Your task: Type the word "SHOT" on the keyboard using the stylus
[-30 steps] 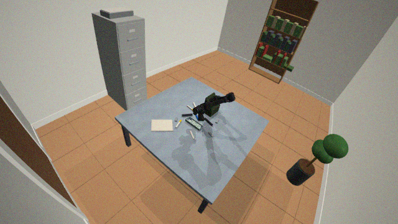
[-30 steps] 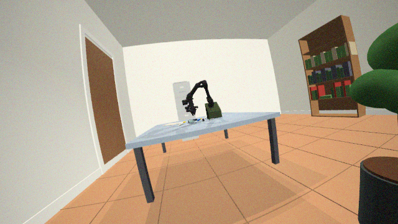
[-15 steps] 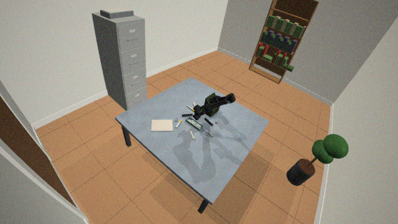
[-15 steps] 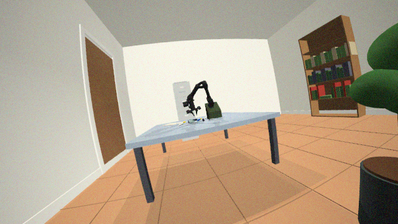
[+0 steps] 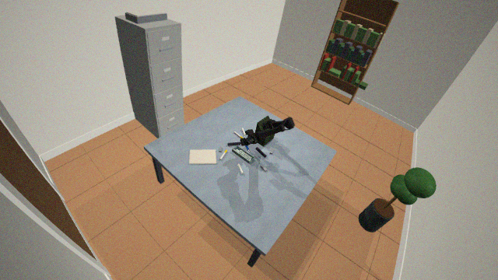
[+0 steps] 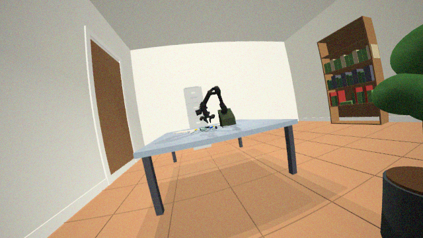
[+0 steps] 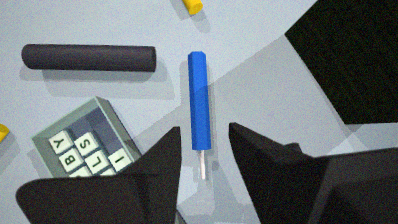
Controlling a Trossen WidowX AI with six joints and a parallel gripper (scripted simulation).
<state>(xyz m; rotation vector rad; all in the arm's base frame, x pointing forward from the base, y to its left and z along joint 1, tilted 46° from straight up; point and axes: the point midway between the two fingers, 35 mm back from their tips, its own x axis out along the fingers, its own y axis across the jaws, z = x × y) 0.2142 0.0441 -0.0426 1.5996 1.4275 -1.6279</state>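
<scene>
The blue stylus lies 60 mm below my gripper tip. Also, from my gripper tip: cream notepad: 350 mm ahead, 200 mm to the right, 60 mm below; then grey block: 180 mm ahead, 160 mm to the right, 60 mm below.
</scene>
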